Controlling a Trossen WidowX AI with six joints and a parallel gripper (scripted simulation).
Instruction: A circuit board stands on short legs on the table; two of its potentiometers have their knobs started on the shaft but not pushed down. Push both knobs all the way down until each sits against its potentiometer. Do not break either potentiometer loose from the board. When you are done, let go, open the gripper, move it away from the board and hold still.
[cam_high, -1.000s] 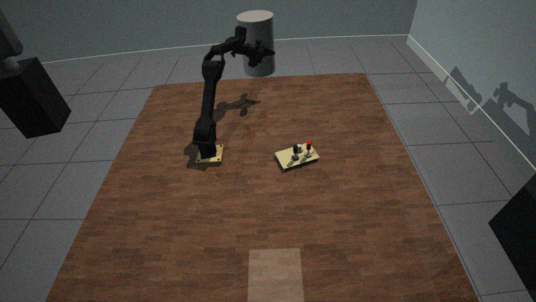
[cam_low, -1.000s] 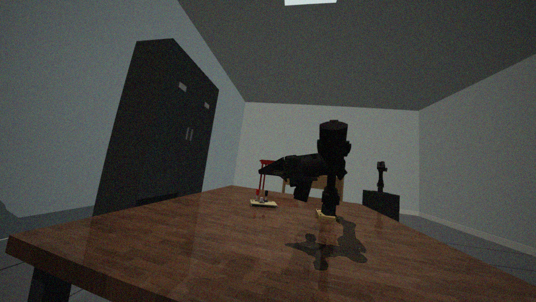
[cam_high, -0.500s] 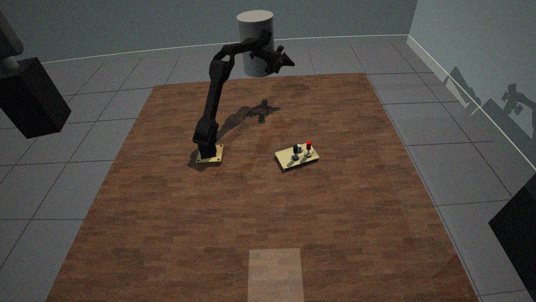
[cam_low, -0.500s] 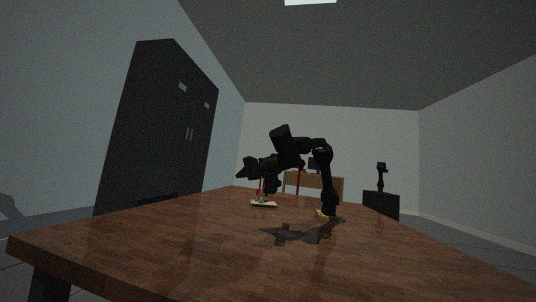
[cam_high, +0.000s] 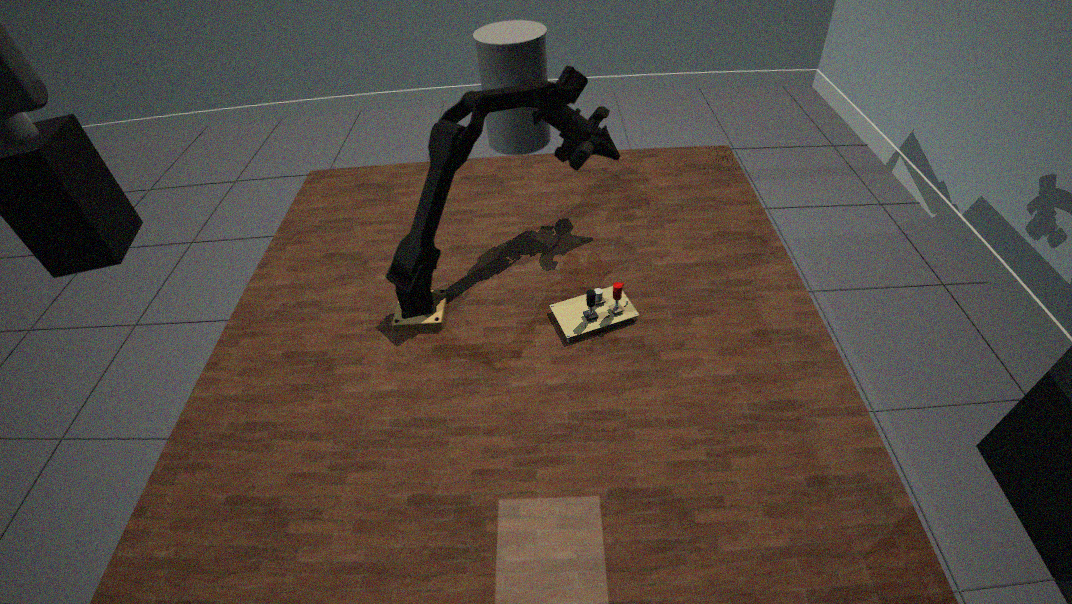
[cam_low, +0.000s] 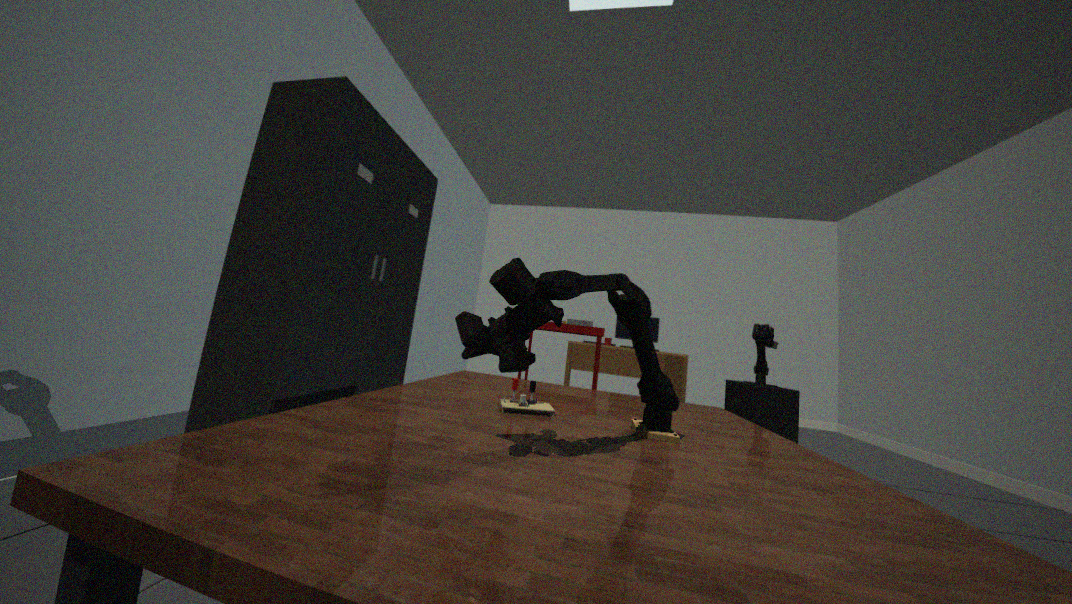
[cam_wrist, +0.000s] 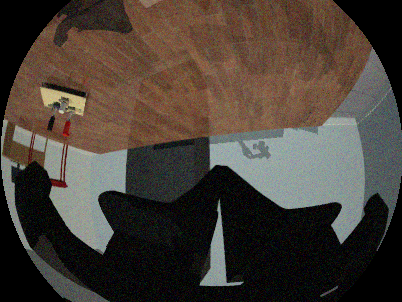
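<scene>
The dark knob lies 34 cm to the right of my gripper tip, 17 cm behind it and 10 cm below it. Also, from my gripper tip: red knob: 33 cm to the right, 11 cm behind, 9 cm below.
</scene>
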